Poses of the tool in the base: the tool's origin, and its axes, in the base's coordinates. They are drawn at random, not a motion.
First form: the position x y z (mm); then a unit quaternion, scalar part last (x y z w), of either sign.
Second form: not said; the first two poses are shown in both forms.
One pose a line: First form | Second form
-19, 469, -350, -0.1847, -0.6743, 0.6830, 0.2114 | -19, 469, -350, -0.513, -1.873, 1.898
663, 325, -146, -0.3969, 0.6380, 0.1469, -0.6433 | 663, 325, -146, 0.904, -1.453, -0.335
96, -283, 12, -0.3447, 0.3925, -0.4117, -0.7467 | 96, -283, 12, 0.754, -0.859, 0.901
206, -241, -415, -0.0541, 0.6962, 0.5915, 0.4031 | 206, -241, -415, -0.137, 1.759, 1.494
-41, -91, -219, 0.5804, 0.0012, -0.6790, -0.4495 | -41, -91, -219, -1.435, -0.003, 1.679
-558, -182, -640, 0.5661, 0.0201, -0.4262, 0.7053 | -558, -182, -640, 1.258, 0.045, -0.947
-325, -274, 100, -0.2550, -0.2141, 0.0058, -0.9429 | -325, -274, 100, 0.520, 0.437, -0.012
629, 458, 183, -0.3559, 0.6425, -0.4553, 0.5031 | 629, 458, 183, -0.860, 1.552, -1.100
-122, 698, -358, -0.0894, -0.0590, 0.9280, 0.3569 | -122, 698, -358, -0.231, -0.152, 2.396
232, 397, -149, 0.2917, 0.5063, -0.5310, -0.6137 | 232, 397, -149, -0.672, -1.167, 1.224
